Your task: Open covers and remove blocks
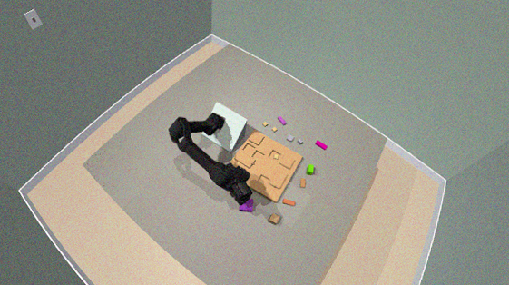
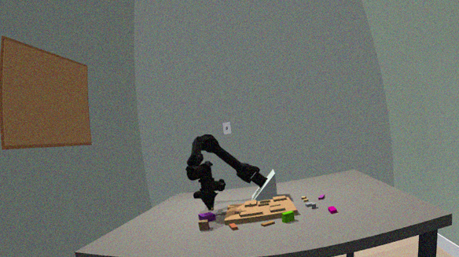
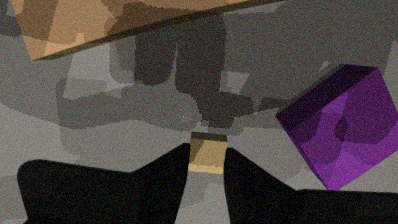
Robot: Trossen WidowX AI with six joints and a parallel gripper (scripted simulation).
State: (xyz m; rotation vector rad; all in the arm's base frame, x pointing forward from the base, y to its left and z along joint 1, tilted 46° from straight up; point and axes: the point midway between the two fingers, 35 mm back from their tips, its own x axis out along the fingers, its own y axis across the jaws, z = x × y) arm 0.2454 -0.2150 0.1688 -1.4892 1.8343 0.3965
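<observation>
My gripper tip is now 24 cm to the right of the tan puzzle board, 6 cm short of it and 1 cm above it. Also, from my gripper tip: green block 31 cm to the left, 28 cm ahead, 1 cm below; then orange piece 26 cm ahead, 10 cm to the left, 3 cm below; then brown piece 28 cm ahead, 24 cm to the left, 3 cm below.
</observation>
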